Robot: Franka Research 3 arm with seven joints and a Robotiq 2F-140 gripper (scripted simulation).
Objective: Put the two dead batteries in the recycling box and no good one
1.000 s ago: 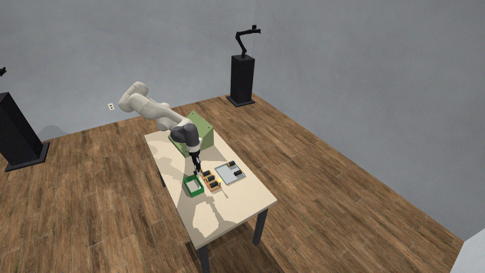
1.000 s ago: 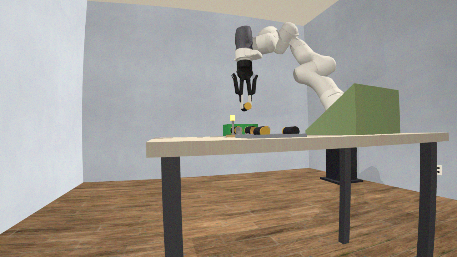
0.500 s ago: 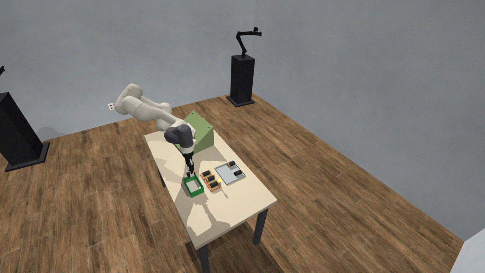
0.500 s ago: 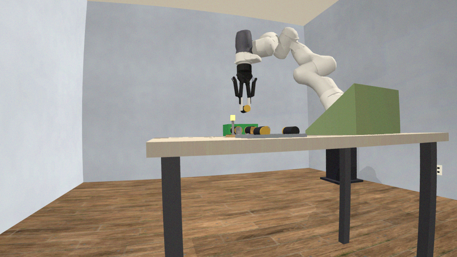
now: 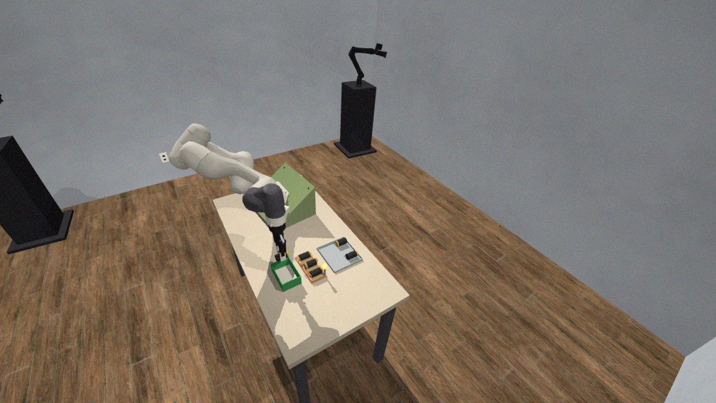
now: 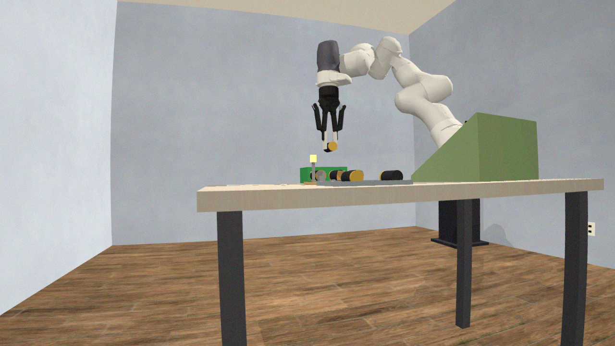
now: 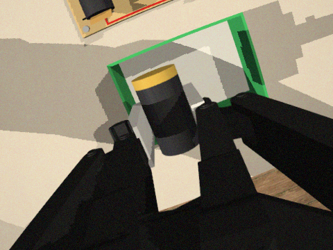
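The green recycling box lies 3 cm ahead of my hand and 14 cm below it. Also, from my hand: battery holder 2 cm ahead, 14 cm to the left, 15 cm below; then grey tray 1 cm ahead, 32 cm to the left, 16 cm below; then bulb post 11 cm ahead, 18 cm to the left, 12 cm below.
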